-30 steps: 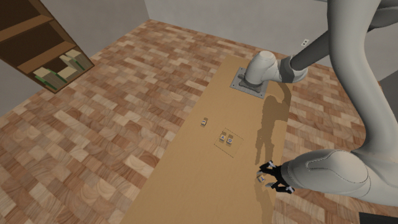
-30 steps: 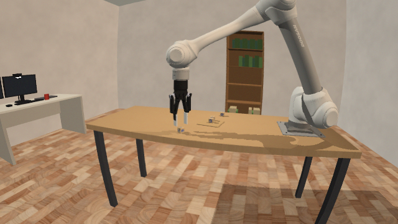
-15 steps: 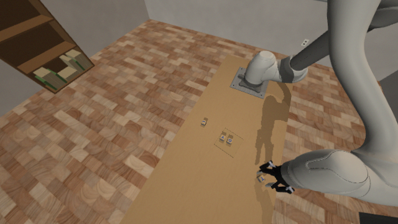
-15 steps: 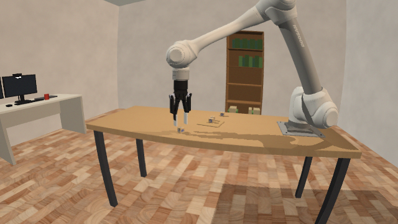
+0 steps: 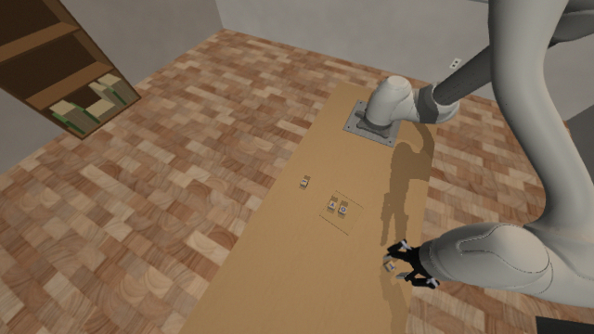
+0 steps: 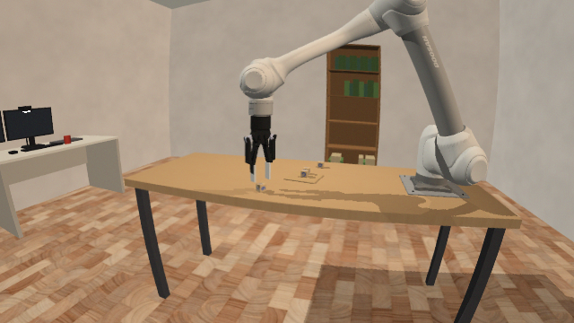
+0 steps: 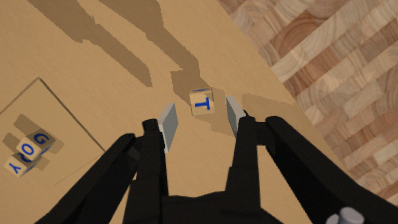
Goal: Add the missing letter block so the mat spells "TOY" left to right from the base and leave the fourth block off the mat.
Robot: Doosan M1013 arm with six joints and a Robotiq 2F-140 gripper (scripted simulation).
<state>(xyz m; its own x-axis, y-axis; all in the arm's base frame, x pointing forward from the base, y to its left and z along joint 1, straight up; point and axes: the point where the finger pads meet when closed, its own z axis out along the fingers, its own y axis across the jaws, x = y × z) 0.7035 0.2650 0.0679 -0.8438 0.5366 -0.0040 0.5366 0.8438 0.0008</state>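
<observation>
Now: the T block 6 cm below my hand. Also, from my hand: O block 11 cm behind, 23 cm to the right, 5 cm below; thin mat 11 cm behind, 23 cm to the right, 7 cm below; Y block 11 cm behind, 28 cm to the right, 5 cm below.
</observation>
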